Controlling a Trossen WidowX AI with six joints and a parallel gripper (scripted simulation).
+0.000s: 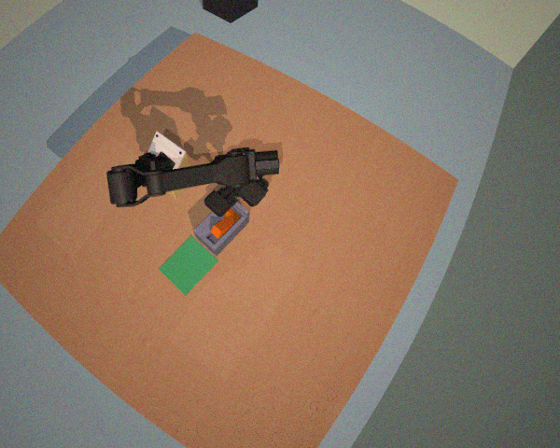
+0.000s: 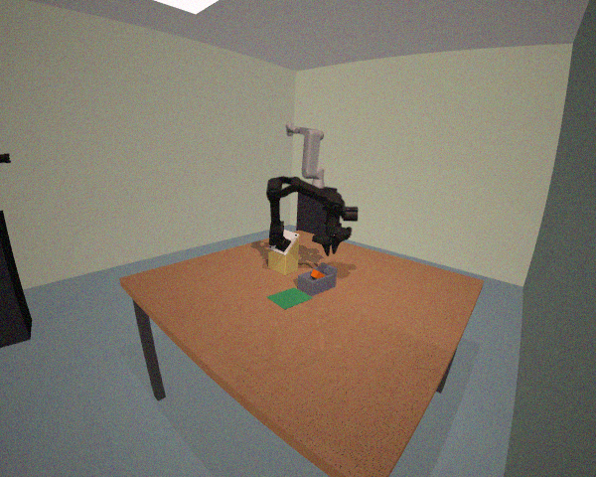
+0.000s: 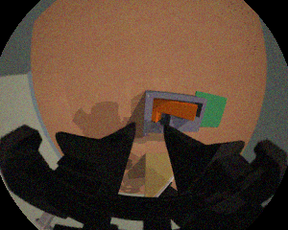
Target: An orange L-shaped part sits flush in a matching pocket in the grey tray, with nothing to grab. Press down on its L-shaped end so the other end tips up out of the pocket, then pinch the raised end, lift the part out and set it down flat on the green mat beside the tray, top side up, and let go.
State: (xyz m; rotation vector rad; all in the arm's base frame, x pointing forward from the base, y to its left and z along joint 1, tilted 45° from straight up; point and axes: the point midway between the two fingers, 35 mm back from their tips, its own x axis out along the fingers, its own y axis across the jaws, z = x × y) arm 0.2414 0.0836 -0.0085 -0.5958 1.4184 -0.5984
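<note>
My gripper tip is now 100 mm above the orange L-shaped part, 40 mm to the left of it and 10 mm past it. Round my gripper tip: green mat (220 mm to the right, 160 mm below, 10 mm behind).
</note>
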